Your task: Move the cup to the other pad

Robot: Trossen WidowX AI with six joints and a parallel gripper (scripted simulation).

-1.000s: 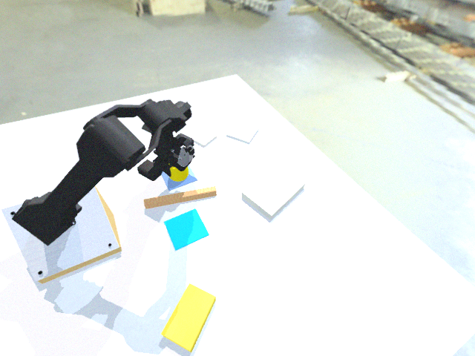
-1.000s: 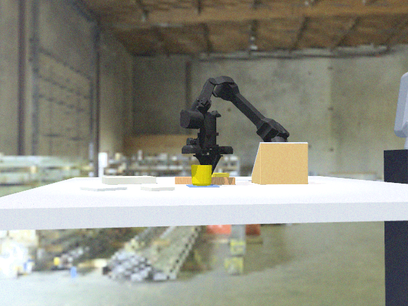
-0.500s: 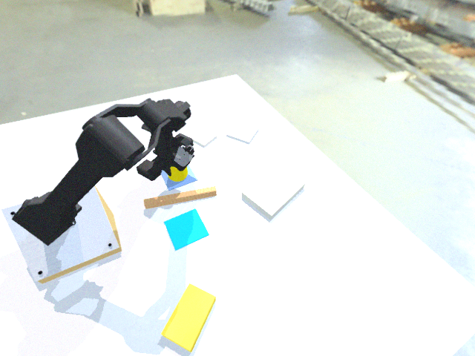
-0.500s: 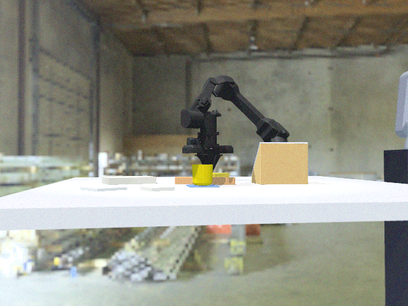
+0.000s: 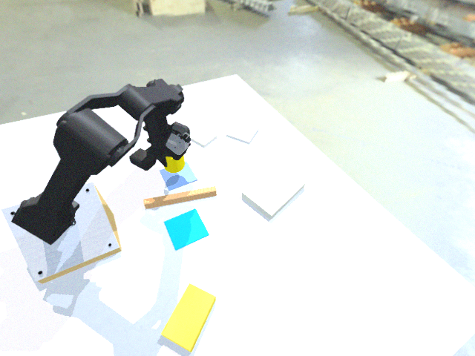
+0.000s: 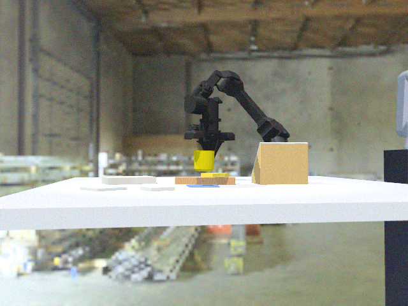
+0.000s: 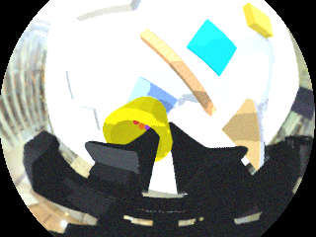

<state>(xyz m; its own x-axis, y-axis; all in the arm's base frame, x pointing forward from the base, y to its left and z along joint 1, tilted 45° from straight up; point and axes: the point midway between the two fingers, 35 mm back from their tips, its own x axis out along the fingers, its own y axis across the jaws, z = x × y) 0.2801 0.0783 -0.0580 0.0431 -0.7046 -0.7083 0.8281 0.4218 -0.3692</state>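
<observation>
Now: the cyan pad 10 mm behind my gripper tip, 180 mm to the right of it and 90 mm below it. The rest, counted from my gripper tip: wooden bar (10 mm ahead, 80 mm to the right, 80 mm below); yellow cup (20 mm ahead, 20 mm to the left); blue pad (30 mm ahead, 20 mm to the left, 90 mm below).
</observation>
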